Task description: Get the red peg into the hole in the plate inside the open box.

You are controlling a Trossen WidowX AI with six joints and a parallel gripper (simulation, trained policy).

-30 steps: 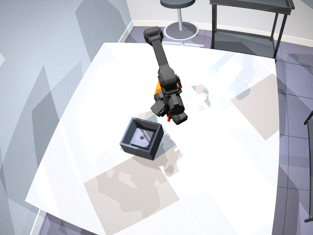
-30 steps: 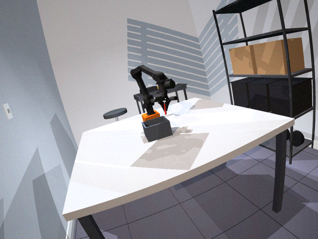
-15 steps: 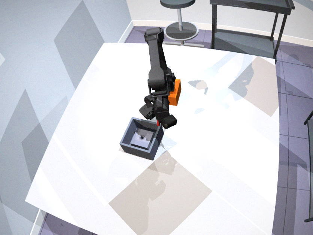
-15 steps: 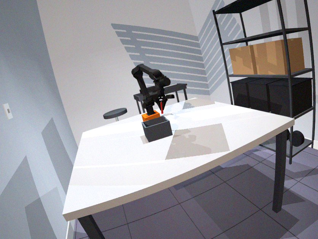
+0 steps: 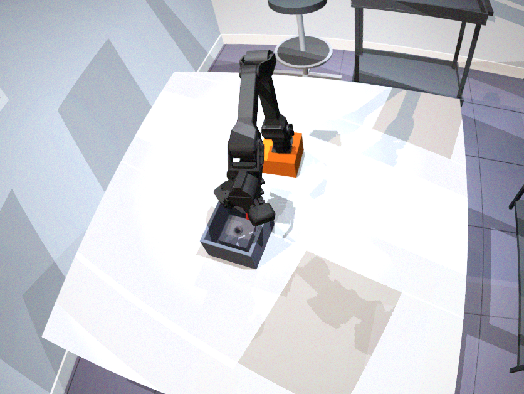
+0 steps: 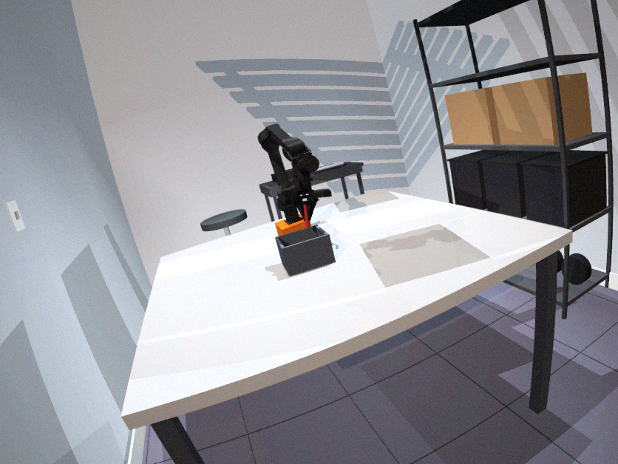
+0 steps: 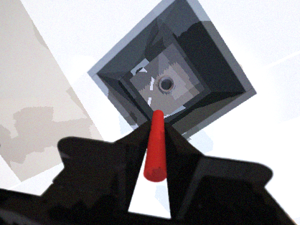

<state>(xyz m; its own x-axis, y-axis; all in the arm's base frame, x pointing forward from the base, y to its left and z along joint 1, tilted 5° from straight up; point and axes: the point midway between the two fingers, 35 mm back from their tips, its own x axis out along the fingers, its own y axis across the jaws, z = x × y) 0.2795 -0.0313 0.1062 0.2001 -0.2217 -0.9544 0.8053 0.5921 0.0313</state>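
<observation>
My gripper tip is now 2 cm below the red peg. The rest, counted from my gripper tip: dark grey box (2 cm ahead, 4 cm to the right, 11 cm below); then plate (2 cm ahead, 4 cm to the right, 9 cm below).
</observation>
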